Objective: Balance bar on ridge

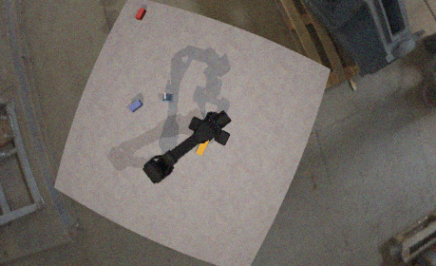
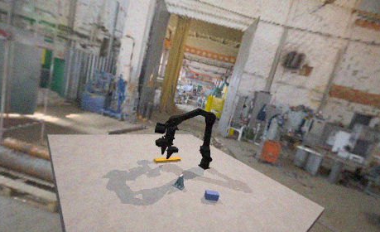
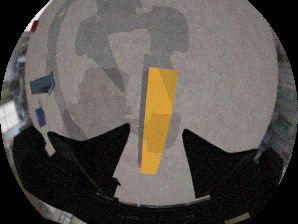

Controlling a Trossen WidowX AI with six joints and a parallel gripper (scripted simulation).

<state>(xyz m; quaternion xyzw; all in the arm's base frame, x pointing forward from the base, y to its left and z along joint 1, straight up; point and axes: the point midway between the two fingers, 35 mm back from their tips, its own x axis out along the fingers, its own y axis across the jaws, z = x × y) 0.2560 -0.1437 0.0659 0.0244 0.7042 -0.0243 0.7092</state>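
Right now my gripper tip is 30 mm past the yellow bar and 20 mm above it. Round my gripper tip: red block 640 mm to the left, 480 mm ahead, 20 mm below; then blue block 420 mm to the left, 20 mm below, 20 mm behind.
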